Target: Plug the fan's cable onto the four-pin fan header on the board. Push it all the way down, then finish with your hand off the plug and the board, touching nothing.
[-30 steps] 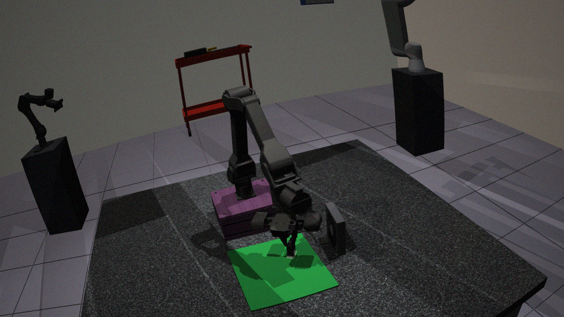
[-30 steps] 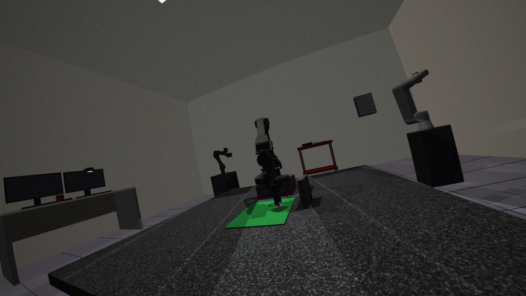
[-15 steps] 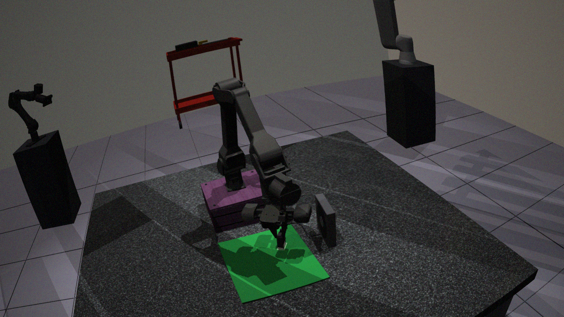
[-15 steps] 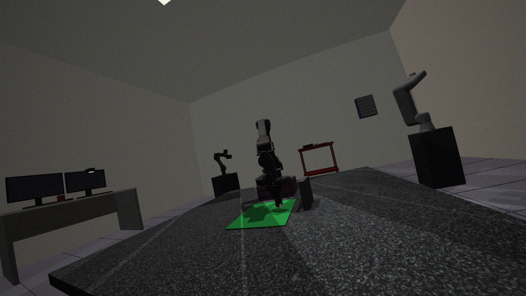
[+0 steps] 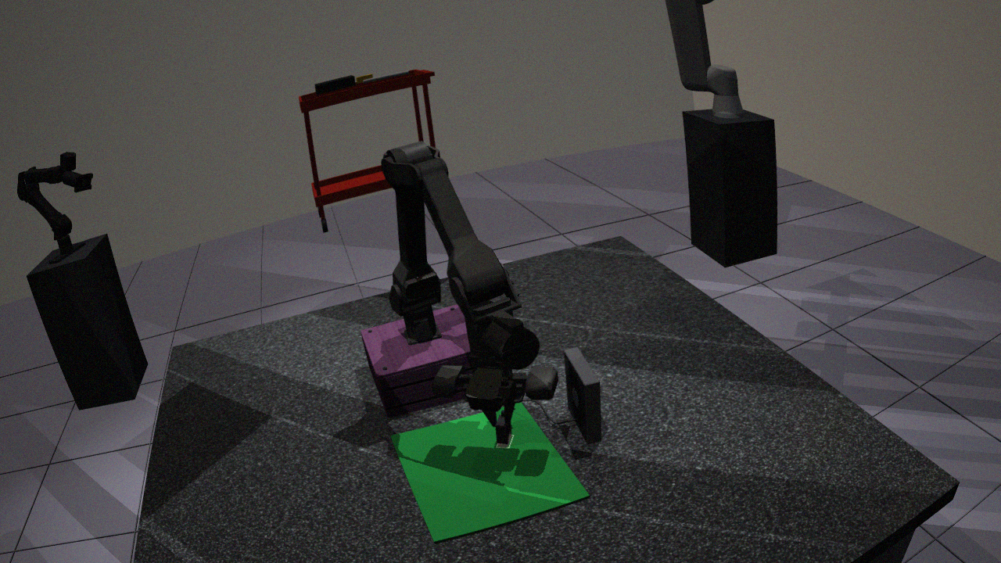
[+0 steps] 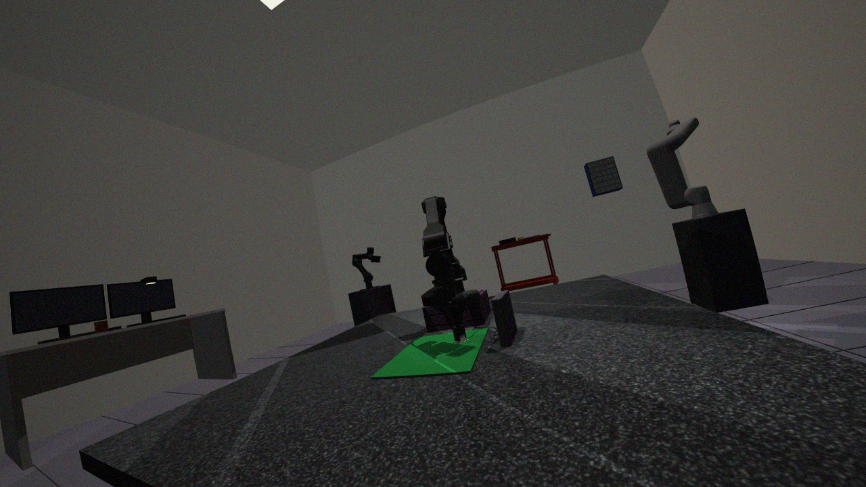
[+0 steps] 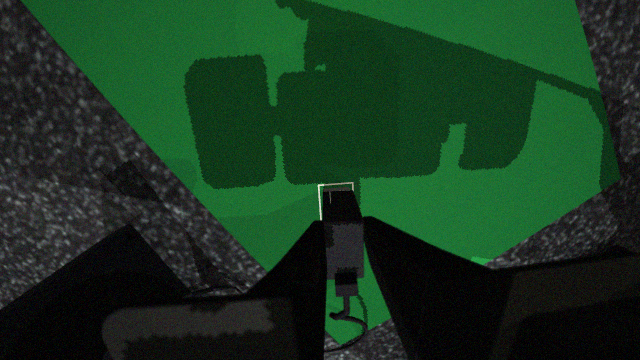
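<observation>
The dark fan plug is 2 cm below my gripper tip and 1 cm behind it. The rest, counted from my gripper tip: white four-pin header: 5 cm below, 1 cm behind; black fan: 13 cm to the left, 1 cm behind, 1 cm above; green board: 6 cm below, 5 cm to the right, 4 cm ahead.
</observation>
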